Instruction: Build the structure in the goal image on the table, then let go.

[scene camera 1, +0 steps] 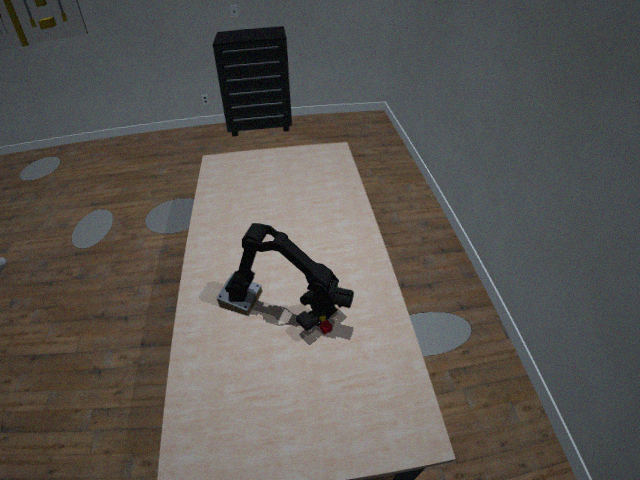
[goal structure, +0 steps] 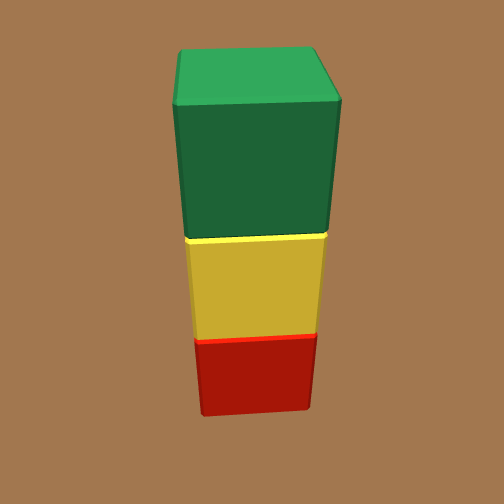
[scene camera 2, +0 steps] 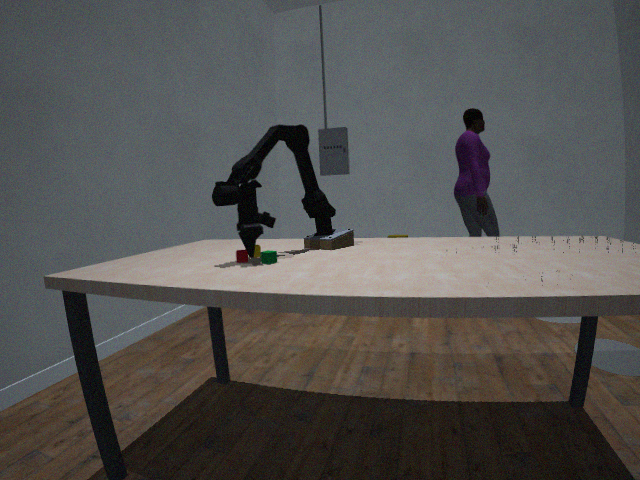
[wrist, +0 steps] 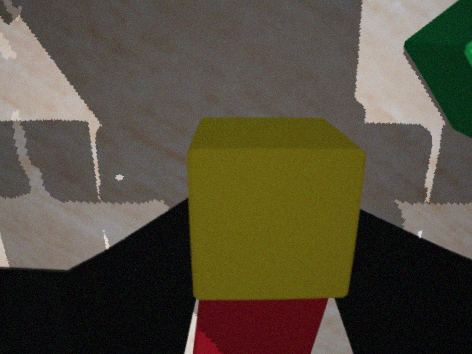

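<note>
A yellow cube is between the two black fingers of my gripper, which is shut on it. The gripper points down, low over the table. A red cube is right beside the yellow cube; in the wrist view it shows below the yellow cube, partly hidden by it. I cannot tell whether they touch. A green cube sits on the table apart from both, at the upper right of the wrist view. In scene camera 1 it does not show.
The pale wooden table carries the cubes and the arm's base. The arm's shadow falls around the cubes. A dark drawer cabinet and a person in a purple top are off the table.
</note>
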